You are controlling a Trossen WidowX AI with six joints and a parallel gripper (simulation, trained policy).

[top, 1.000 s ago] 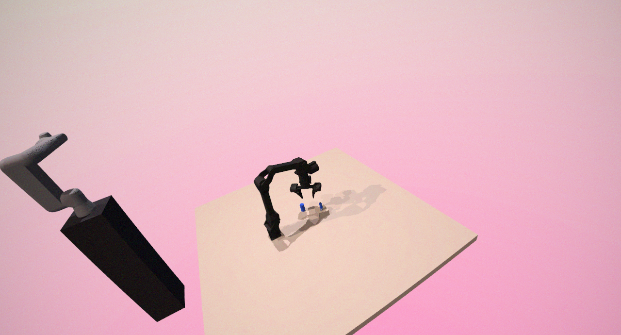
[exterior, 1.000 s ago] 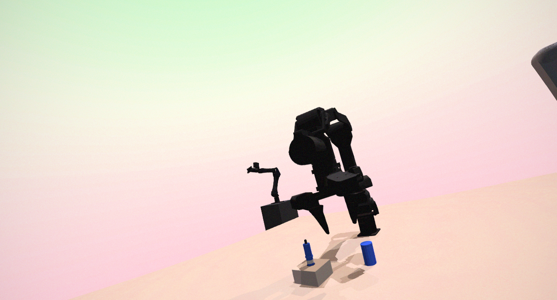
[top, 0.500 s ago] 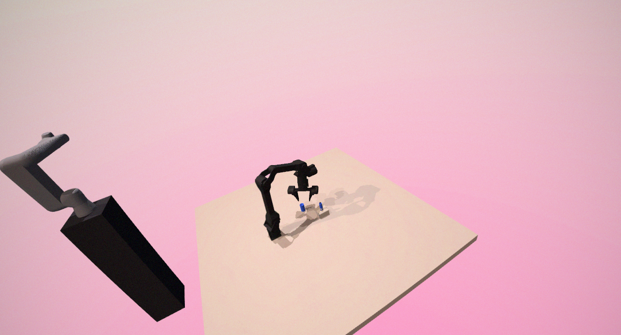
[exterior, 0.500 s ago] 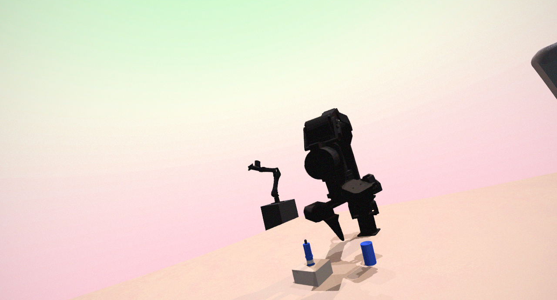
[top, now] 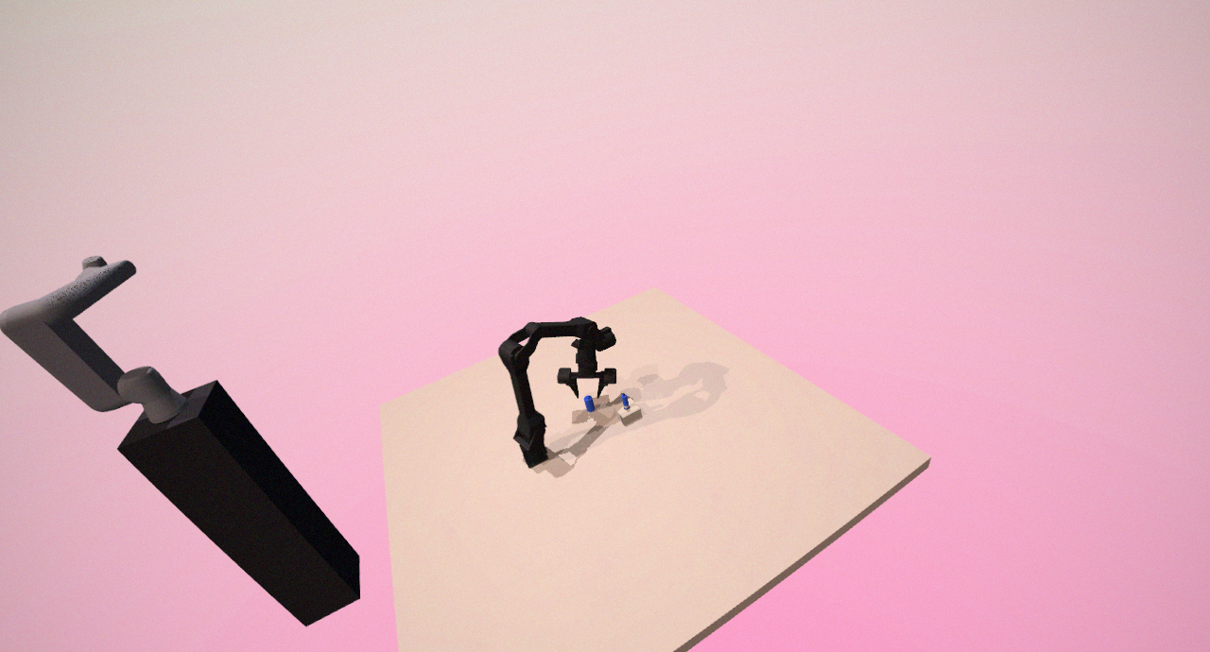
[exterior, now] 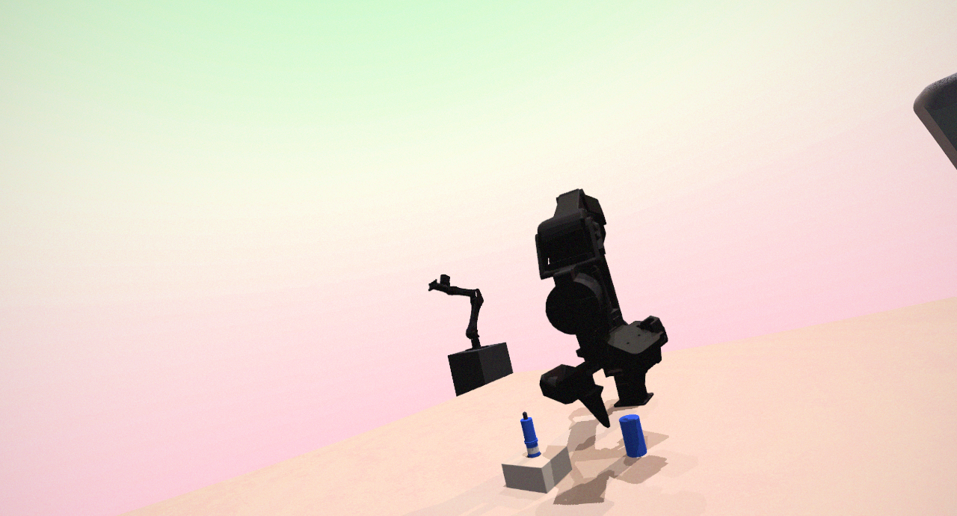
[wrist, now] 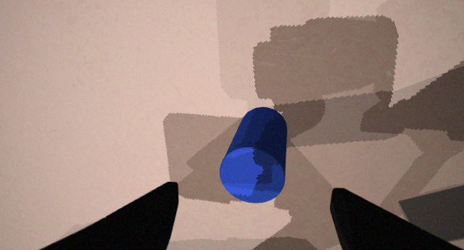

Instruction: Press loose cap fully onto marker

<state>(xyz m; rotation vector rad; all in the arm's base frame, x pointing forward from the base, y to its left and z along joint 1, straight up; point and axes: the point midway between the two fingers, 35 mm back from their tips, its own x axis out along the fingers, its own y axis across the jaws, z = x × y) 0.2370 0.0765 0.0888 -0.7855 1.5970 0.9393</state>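
My gripper tip is 30 mm above the blue cap and 10 mm to the right of it. Round my gripper tip: blue marker 100 mm to the right, 90 mm ahead, 10 mm above; holder block 100 mm to the right, 90 mm ahead, 40 mm below.
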